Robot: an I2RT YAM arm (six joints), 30 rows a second.
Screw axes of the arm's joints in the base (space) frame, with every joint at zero. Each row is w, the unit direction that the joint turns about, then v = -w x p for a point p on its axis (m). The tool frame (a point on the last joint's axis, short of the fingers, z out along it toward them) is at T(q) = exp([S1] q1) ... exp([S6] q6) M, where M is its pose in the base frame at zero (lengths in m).
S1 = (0, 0, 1, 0.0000, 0.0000, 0.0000)
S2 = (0, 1, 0, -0.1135, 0.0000, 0.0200)
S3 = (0, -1, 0, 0.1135, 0.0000, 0.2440)
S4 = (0, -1, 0, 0.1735, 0.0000, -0.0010)
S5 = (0, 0, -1, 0.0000, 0.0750, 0.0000)
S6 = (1, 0, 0, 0.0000, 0.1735, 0.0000)
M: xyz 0.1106 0.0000 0.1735 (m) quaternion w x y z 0.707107 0 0.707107 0
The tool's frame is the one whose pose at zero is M.
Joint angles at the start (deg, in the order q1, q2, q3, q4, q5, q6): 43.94 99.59 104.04 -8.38 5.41 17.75
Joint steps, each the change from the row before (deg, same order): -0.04 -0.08 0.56 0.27 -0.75 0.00; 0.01 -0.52 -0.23 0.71 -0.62 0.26; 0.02 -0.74 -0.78 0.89 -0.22 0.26; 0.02 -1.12 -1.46 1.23 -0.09 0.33; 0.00 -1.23 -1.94 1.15 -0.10 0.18; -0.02 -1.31 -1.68 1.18 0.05 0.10; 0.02 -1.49 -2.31 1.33 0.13 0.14; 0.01 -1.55 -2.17 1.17 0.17 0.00; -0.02 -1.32 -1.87 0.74 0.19 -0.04; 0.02 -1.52 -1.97 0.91 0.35 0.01; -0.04 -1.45 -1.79 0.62 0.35 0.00
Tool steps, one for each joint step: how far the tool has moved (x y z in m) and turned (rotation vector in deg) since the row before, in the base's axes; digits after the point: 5 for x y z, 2 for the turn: -0.00093 -0.00065 0.00447 0.66 -0.62 0.71; -0.00224 -0.00152 0.00350 0.91 -0.54 0.62; -0.00254 -0.00206 0.00197 0.79 -0.44 0.23; -0.00345 -0.00305 0.00098 0.87 -0.43 0.11; -0.00338 -0.00317 -0.00148 0.44 -0.20 0.10; -0.00386 -0.00396 0.00055 0.64 -0.52 -0.07; -0.00422 -0.00399 -0.00201 0.46 -0.27 -0.11; -0.00458 -0.00447 -0.00128 0.39 -0.39 -0.16; -0.00374 -0.00395 -0.00187 0.11 -0.16 -0.21; -0.00464 -0.00459 -0.00110 0.34 -0.31 -0.33; -0.00423 -0.00473 -0.00115 0.21 -0.19 -0.39
